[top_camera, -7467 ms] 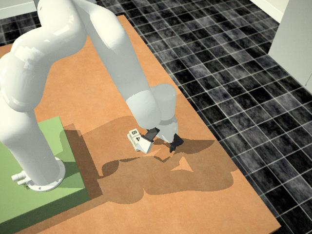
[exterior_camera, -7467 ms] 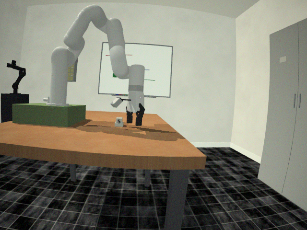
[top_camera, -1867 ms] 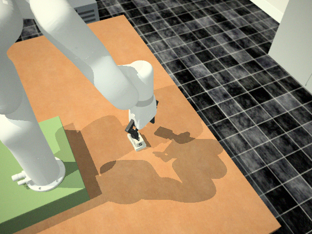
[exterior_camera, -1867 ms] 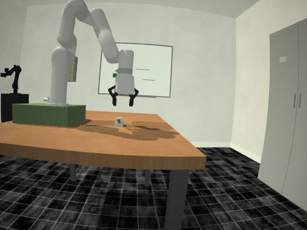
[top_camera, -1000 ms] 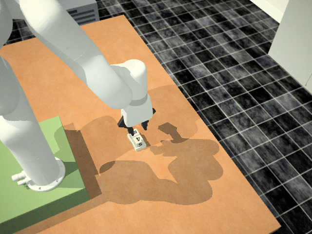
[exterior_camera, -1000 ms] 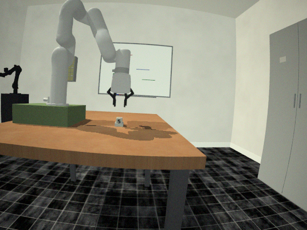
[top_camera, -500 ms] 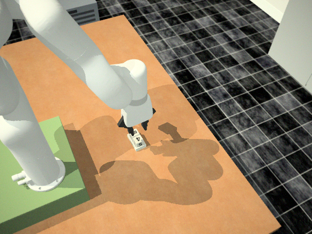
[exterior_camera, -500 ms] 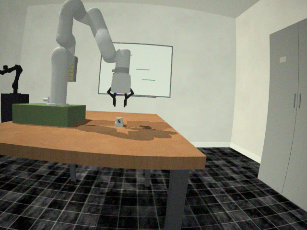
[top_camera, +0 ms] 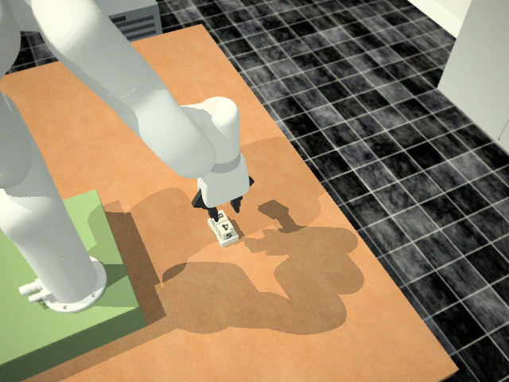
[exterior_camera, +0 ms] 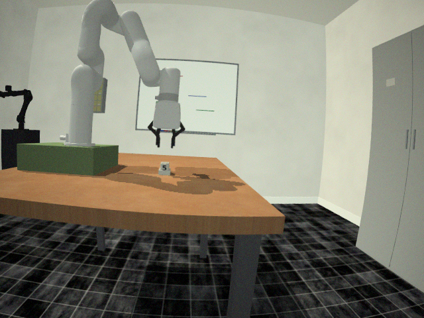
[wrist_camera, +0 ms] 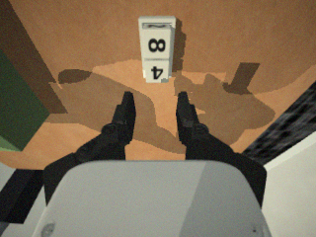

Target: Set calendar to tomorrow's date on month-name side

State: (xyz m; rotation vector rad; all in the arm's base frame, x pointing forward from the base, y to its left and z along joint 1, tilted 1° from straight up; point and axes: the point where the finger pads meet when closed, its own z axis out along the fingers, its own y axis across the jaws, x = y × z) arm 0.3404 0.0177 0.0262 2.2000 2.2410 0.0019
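Now: the calendar cube 90 mm below my hand. Also, from my hand: calendar tray (110 mm below, 20 mm to the left).
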